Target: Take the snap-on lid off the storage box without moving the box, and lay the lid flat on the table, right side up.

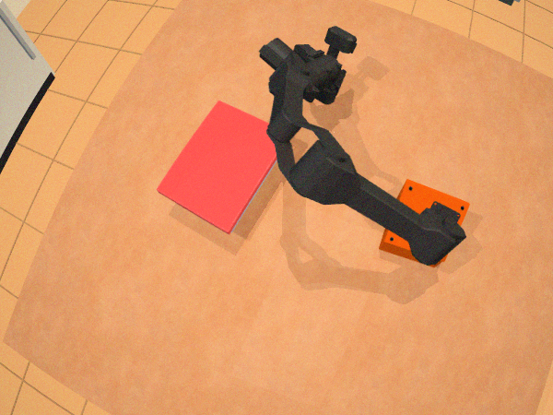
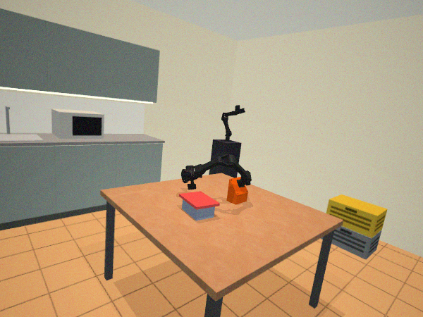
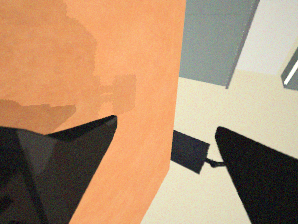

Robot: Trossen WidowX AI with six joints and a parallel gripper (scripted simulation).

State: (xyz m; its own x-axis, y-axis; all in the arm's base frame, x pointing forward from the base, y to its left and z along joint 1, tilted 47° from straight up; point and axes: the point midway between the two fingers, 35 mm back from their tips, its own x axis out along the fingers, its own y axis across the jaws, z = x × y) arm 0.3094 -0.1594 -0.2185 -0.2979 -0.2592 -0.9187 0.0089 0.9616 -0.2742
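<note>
The red lid is 140 mm ahead of my gripper tip, 350 mm to the left of it and 20 mm below it. Also, from my gripper tip: storage box: 140 mm ahead, 350 mm to the left, 70 mm below.
</note>
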